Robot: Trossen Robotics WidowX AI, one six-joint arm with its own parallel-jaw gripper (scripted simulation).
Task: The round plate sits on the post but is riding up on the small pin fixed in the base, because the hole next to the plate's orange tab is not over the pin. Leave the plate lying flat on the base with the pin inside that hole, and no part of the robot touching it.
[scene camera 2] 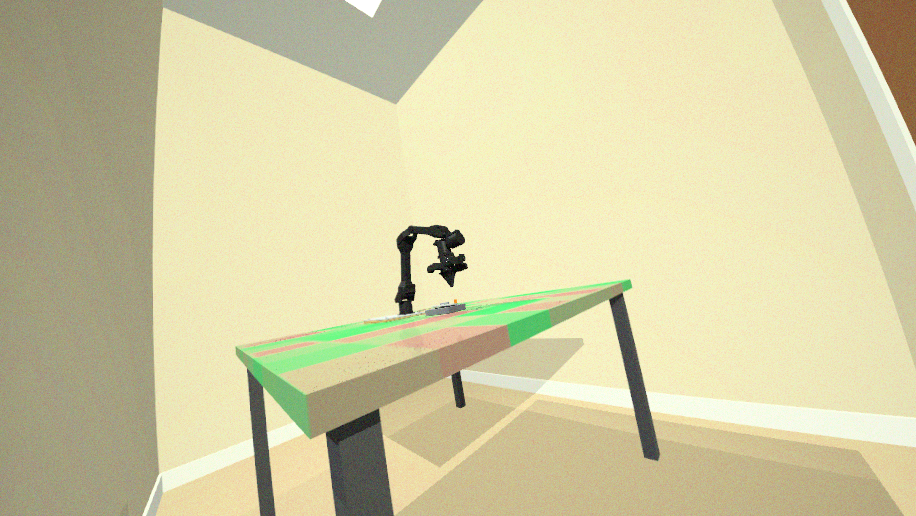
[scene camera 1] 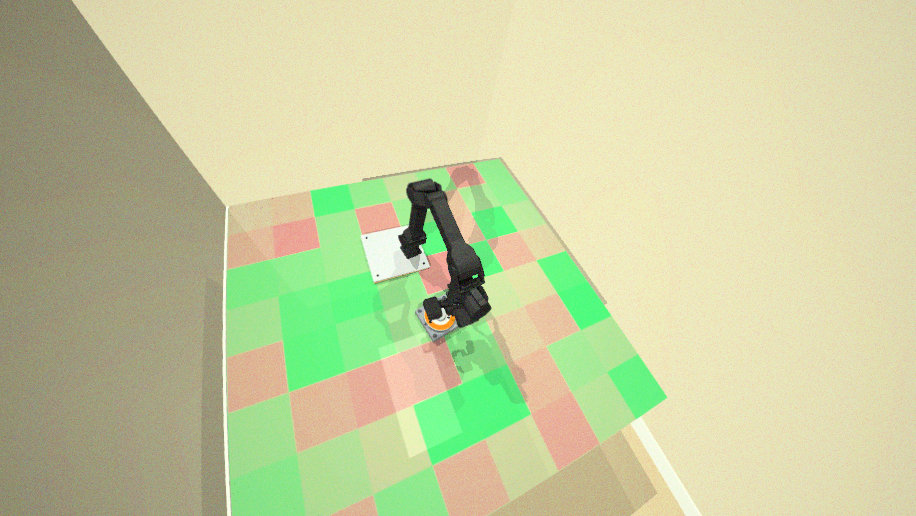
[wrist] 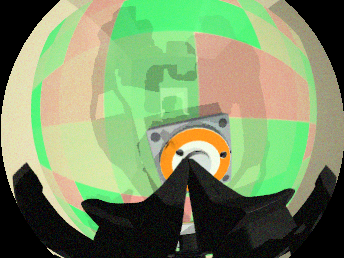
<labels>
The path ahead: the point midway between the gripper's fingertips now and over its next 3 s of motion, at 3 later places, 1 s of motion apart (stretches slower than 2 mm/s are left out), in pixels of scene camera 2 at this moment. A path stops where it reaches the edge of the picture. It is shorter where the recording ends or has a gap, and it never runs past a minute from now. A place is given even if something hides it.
The gripper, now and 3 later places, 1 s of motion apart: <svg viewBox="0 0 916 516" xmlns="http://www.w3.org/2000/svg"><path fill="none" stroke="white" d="M452 287L455 300L455 300L449 301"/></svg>
</labels>
